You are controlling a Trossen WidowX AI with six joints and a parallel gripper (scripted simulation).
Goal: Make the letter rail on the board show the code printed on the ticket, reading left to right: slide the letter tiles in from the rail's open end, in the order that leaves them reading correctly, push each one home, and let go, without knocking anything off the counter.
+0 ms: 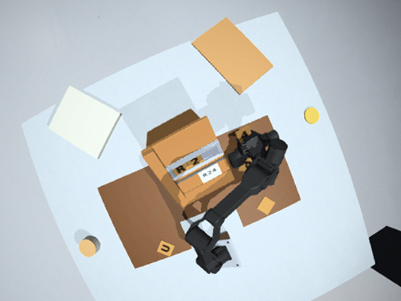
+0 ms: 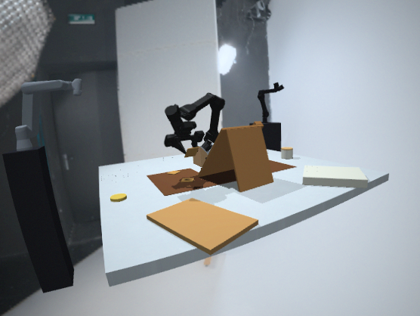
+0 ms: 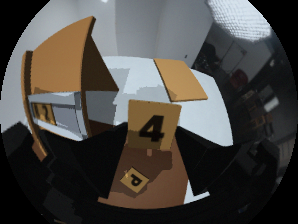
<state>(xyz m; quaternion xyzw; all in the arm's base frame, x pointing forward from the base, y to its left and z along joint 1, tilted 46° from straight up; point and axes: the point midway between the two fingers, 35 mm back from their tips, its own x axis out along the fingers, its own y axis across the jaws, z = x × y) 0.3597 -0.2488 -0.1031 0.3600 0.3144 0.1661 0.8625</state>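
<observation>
The white ticket is 7 cm behind my gripper tip, 16 cm to the left of it and 7 cm below it. From my gripper tip the other things lie so: brown mat (18 cm behind, 24 cm to the left, 16 cm below); orange slab (33 cm ahead, 13 cm to the right, 15 cm below); cream slab (33 cm ahead, 56 cm to the left, 14 cm below).
</observation>
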